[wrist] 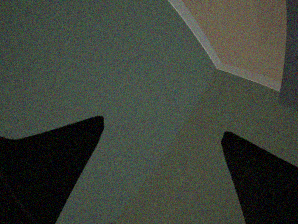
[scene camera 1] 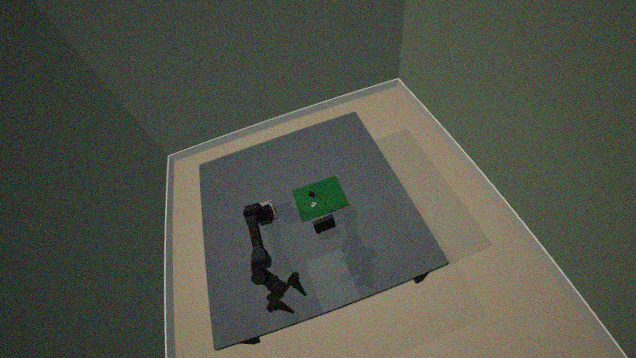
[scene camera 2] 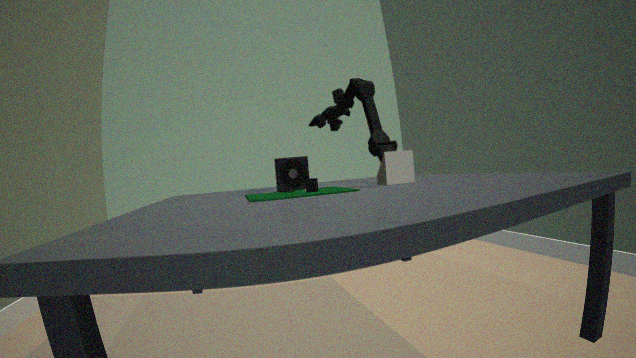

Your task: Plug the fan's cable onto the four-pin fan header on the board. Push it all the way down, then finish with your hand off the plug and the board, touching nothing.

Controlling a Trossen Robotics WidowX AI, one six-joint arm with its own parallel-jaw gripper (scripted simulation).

One and the same spot on a green board: (scene camera 2: 325,190) is (scene camera 1: 306,197).
